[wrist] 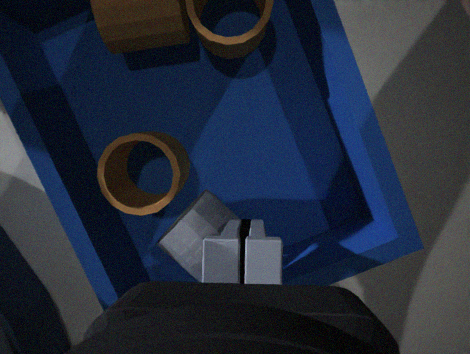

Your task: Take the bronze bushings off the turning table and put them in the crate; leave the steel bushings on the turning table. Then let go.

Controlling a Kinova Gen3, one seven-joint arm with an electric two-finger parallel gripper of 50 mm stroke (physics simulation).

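Places are measured from the arm's base along level axes (x ahead, y left, z up), in metres.
Where they show: gripper, between the fingertips: (245, 242).
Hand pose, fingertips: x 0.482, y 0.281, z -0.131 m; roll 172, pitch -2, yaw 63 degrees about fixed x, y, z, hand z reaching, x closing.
Things, the pixels of their top centre, and the offset from my fingertips. "spot": a spot on its surface instead. Level surfaces: height alone.
- blue crate, a spot on its surface: (392, 200) spot: dz +0.006, dx +0.009, dy +0.068 m
- second bronze bushing, a spot on its surface: (231, 47) spot: dz -0.008, dx -0.084, dy +0.034 m
- third bronze bushing, a spot on its surface: (142, 25) spot: dz -0.005, dx -0.110, dy +0.002 m
- grey steel-coloured bushing, centre of its top: (205, 252) dz -0.001, dx -0.004, dy -0.019 m
- table surface, height of its surface: dz -0.044 m
The blue crate (392, 200) fills most of the wrist view. One bronze bushing (182, 167) stands upright inside it at the left, with its open end up. A second bronze bushing (231, 47) stands upright near the top edge of the view, and a third bronze bushing (142, 25) lies on its side to the left of that one. A grey steel-coloured bushing (190, 235) lies on its side in the crate's near part, partly hidden behind the gripper. My gripper (245, 242) is shut with nothing between its fingers, over the crate's near end, right of the grey bushing. The turning table cannot be made out.
The crate's walls rise at the left, right and near sides of the bushings. A dark rounded shape (25, 300) shows at the lower left, outside the crate. Grey floor or table surface (440, 165) with shadows lies to the right.
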